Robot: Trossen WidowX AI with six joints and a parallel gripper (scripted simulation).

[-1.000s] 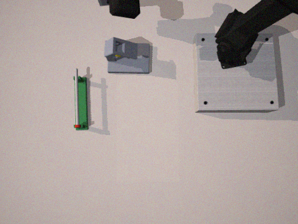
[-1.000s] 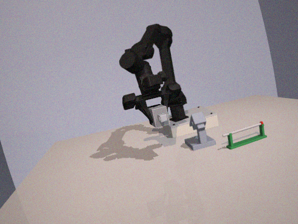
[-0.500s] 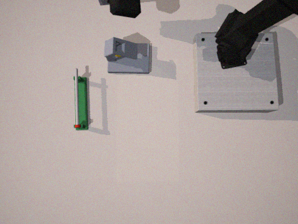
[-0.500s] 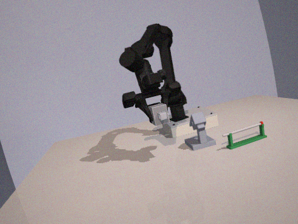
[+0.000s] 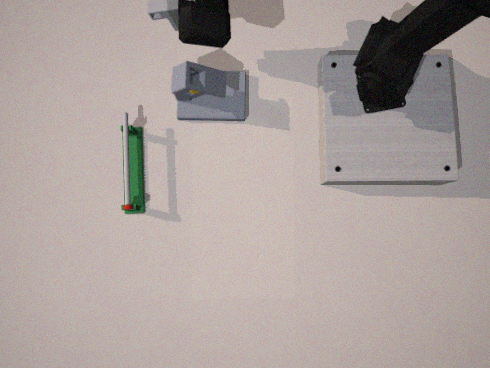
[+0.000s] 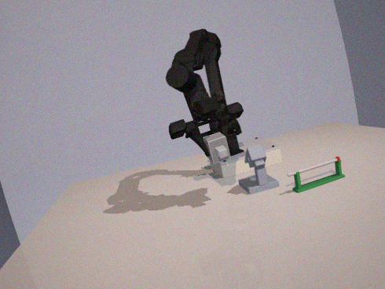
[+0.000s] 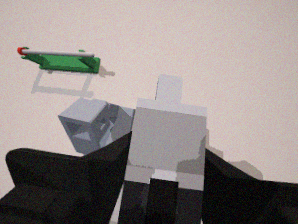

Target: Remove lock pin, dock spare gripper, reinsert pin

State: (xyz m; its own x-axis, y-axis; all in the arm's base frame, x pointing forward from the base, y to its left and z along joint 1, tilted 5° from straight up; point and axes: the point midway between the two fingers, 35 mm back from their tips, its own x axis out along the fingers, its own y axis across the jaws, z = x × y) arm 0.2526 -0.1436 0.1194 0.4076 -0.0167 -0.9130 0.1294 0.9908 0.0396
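Right now my gripper tip is 10 cm to the right of the grey mount and 6 cm above it. Also, from my gripper tip: spare gripper 1 cm above; green cradle 13 cm ahead, 20 cm to the left, 9 cm below.
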